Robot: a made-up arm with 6 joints.
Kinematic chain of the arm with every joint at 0, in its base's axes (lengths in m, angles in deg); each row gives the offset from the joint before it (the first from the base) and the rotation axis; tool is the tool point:
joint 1: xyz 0 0 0.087 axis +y
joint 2: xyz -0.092 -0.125 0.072 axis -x
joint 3: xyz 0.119 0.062 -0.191 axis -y
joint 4: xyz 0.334 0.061 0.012 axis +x
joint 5: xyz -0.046 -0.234 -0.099 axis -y
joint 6: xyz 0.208 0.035 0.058 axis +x
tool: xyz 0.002 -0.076 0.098
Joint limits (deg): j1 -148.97..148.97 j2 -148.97..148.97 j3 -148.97..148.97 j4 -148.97..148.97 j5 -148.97..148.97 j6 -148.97..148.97
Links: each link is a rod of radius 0.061 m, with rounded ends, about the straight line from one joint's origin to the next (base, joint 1, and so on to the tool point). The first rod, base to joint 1, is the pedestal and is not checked.
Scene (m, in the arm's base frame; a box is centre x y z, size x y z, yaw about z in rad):
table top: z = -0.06
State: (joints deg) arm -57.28 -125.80 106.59 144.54 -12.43 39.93
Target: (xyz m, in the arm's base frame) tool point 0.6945 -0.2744 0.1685
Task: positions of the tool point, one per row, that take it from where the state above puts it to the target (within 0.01 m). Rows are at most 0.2 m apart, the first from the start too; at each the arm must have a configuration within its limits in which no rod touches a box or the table.
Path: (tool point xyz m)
1: -0.0532 -0.6340 0.3269
2: 0.1089 -0.6021 0.4011
3: 0.2840 -0.5471 0.4185
4: 0.4516 -0.4715 0.3792
5: 0.5929 -0.3791 0.2912
6: 0.6945 -0.2744 0.1684

